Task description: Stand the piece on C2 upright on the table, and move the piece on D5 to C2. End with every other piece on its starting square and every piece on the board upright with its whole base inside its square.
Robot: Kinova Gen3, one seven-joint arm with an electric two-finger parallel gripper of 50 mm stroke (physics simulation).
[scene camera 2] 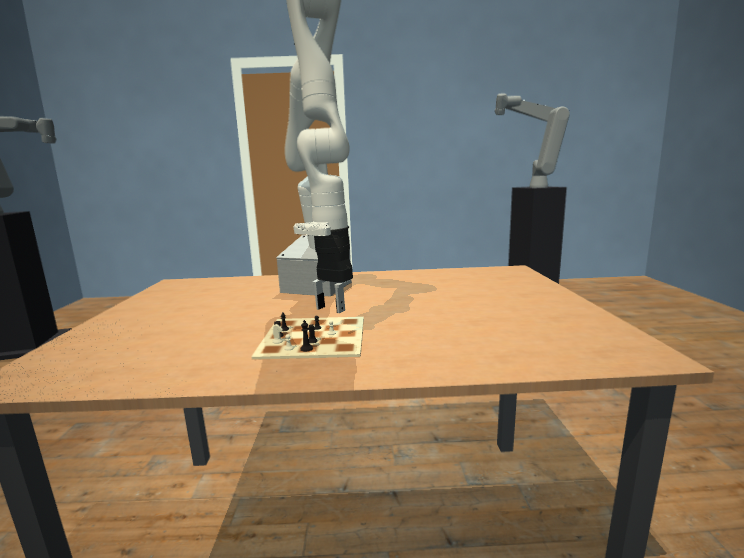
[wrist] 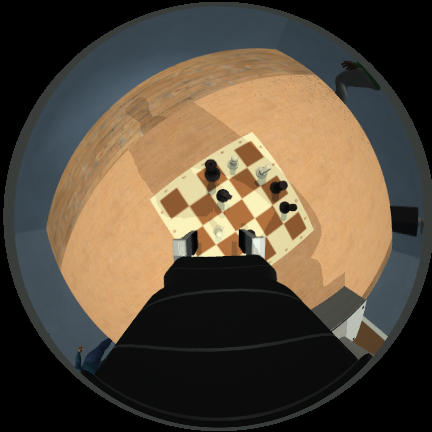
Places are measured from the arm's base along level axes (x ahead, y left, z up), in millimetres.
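Pixels of known places: gripper, fingertip midpoint: [scene camera 2: 330,309] [wrist: 217,238].
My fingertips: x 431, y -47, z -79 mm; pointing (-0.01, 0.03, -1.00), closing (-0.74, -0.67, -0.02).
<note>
Ahead of a thing's pixels: the offset from my fingertips to its top centre. "pt": to the spot under its first point. Level surfaces: height alone.
The chessboard @(pt dx +85, dy +14, dz -56 mm) [scene camera 2: 345,347] [wrist: 174,202] lies on the table; its labels are too small to read. Counted from the robot's side, the C2 piece appears to be a small black pawn @(dx -43, dy -28, dz -24 mm) [scene camera 2: 317,322] [wrist: 251,232], upright; the right finger partly hides it in the wrist view. The D5 piece appears to be a small white pawn @(dx +53, dy -99, dz -24 mm) [scene camera 2: 289,342] [wrist: 233,164], upright near the far edge in the wrist view, beside a tall black piece @(dx +67, dy -64, dz +7 mm) [scene camera 2: 306,337] [wrist: 212,171]. My gripper [scene camera 2: 329,300] [wrist: 217,238] is open and empty, above the robot-side part of the board.
Another black piece @(dx +30, dy -48, dz -16 mm) [scene camera 2: 311,333] [wrist: 223,195] stands mid-board. A white pawn @(dx -1, dy -1, dz -24 mm) [scene camera 2: 331,327] [wrist: 218,232] stands near the fingers. A white piece @(dx +8, dy -120, dz -16 mm) [scene camera 2: 277,332] [wrist: 262,172] and two black pieces @(dx -27, dy -118, dz -23 mm) [wrist: 278,187] @(dx -61, dy -104, dz -12 mm) [wrist: 287,207] stand along one side. The table @(dz -62 mm) [scene camera 2: 480,336] [wrist: 310,125] extends around the board.
</note>
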